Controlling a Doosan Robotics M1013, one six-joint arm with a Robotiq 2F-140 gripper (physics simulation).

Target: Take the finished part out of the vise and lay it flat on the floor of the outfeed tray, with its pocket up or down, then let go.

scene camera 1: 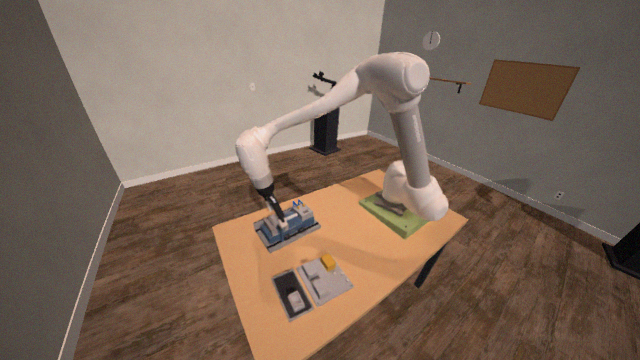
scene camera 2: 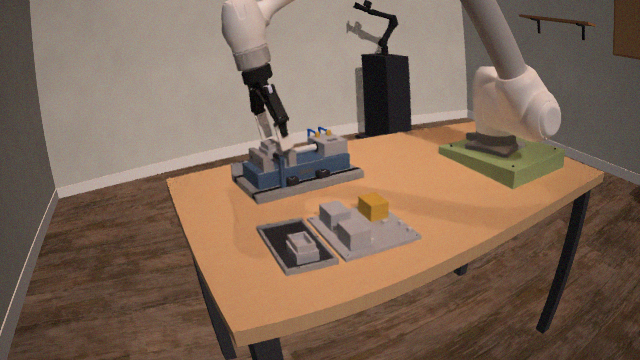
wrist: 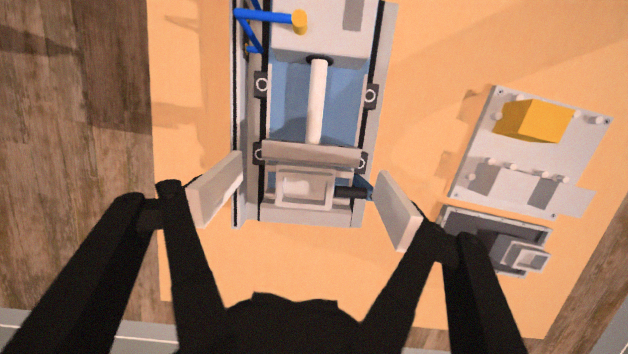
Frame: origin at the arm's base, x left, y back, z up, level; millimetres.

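Where they show: gripper, between the fingertips: [scene camera 1: 278, 217] [scene camera 2: 276, 142] [wrist: 309, 174]; arm's base, origin of its link: [scene camera 1: 393, 203] [scene camera 2: 496, 147].
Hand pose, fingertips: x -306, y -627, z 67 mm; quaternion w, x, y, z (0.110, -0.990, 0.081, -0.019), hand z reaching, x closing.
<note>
Each offset is from my fingertips to the top centre of the thing. "pt": to the spot under its first point.
The finished part {dx -6, dy -15, dz +5 mm} [wrist: 305, 188] [scene camera 2: 270, 145] is a light grey block with its pocket up, seated between the jaws of the blue and grey vise {dx +2, dy +50, dz -11 mm} [wrist: 290, 100] [scene camera 2: 325, 162] [scene camera 1: 300, 224]. My gripper [wrist: 309, 174] [scene camera 2: 275, 137] [scene camera 1: 277, 216] is open and empty over the vise's jaw end. In the wrist view its pads stand left and right of the part, with gaps on both sides. Their exact height against the part is hard to tell. The outfeed tray [scene camera 2: 282, 235] [scene camera 1: 286, 280] [wrist: 467, 225] has a dark floor and holds another grey pocketed part {dx +338, dy -168, dz -69 mm} [scene camera 2: 302, 247] [scene camera 1: 295, 301] [wrist: 525, 257].
A grey fixture plate {dx +333, dy -13, dz -102 mm} [scene camera 2: 395, 237] [scene camera 1: 340, 287] [wrist: 530, 160] with grey blocks, pegs and a yellow block {dx +302, dy +42, dz -66 mm} [scene camera 2: 373, 206] [scene camera 1: 328, 262] [wrist: 535, 120] lies beside the tray. Blue hoses {pt dx -32, dy +131, dz -1 mm} [wrist: 262, 16] rise at the vise's far end. A dark rod {dx +44, dy -26, dz -14 mm} [wrist: 351, 192] lies right of the part.
</note>
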